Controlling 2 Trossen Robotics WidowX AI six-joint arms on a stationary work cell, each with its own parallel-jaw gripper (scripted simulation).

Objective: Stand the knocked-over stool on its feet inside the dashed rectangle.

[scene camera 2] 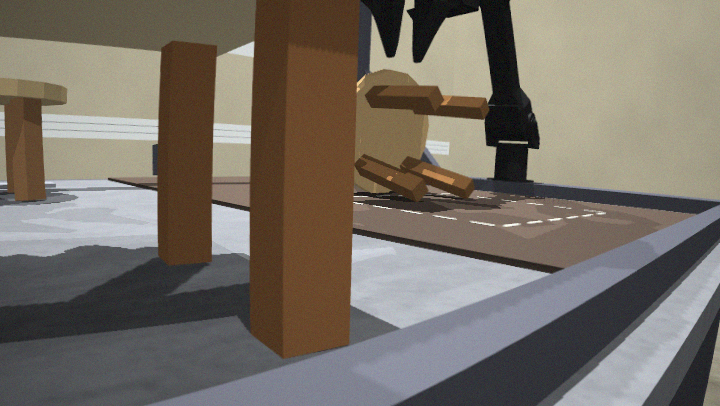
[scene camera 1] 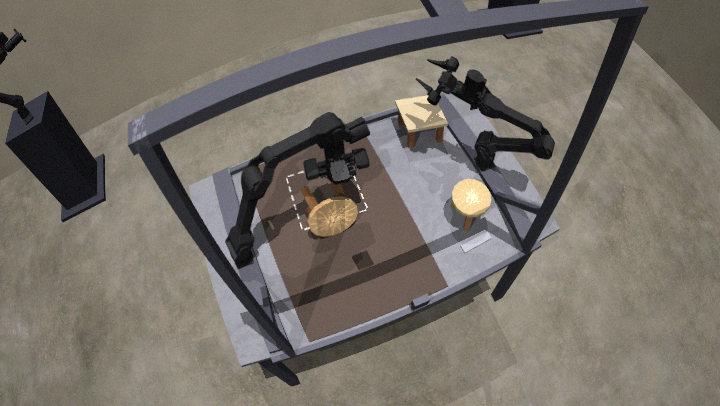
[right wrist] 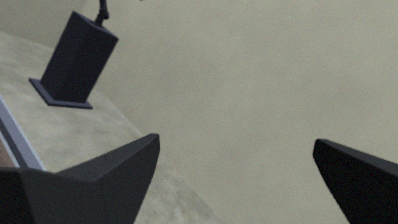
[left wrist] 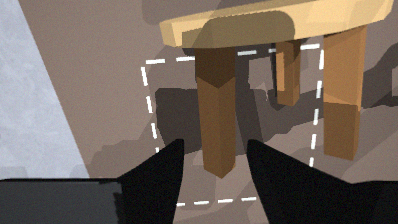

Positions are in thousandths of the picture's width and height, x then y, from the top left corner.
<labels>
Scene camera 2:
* my left gripper: 562, 149
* square stool: 422, 304
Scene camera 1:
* my left gripper: 470, 442
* my right gripper: 585, 171
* square stool: 580, 280
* round stool: 655, 489
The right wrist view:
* my right gripper: 589, 645
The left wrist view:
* my left gripper: 541, 654
</labels>
